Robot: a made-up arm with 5 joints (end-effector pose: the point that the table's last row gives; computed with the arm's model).
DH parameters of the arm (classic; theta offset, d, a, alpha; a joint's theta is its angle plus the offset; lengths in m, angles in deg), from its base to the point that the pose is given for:
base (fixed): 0 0.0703 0 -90
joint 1: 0 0.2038 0.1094 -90
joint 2: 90 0.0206 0.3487 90
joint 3: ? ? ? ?
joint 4: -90 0.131 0.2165 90
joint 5: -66.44 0 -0.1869 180
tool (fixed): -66.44 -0.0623 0 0
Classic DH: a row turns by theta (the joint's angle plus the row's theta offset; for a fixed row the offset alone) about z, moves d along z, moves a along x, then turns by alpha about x.
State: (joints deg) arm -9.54 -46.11 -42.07 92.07 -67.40
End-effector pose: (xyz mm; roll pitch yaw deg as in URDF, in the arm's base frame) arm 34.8 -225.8 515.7 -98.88 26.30 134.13
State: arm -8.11 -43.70 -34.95 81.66 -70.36
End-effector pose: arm 112.3 -222.0 516.5 -89.47 20.68 128.76
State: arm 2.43 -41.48 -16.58 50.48 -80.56
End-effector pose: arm 393.5 -215.9 360.5 -49.84 7.81 125.71
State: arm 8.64 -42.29 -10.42 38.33 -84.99
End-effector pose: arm 476.2 -201.7 227.3 -32.17 1.89 128.87
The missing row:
joint 3: -90 -0.3602 0.0238 -90
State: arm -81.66 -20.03 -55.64 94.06 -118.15
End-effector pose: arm -340.2 36.3 -58.9 157.47 8.63 6.62
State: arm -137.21 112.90 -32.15 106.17 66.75
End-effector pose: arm 43.7 652.2 -116.6 27.84 67.79 120.55
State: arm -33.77 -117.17 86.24 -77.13 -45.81
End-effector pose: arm 489.6 -68.5 -13.3 97.30 -9.19 -168.73
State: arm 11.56 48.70 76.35 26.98 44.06
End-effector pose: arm -409.6 169.9 -70.3 60.33 36.80 -94.29
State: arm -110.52 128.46 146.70 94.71 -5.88
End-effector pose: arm 272.4 568.0 333.8 -53.44 8.26 27.42
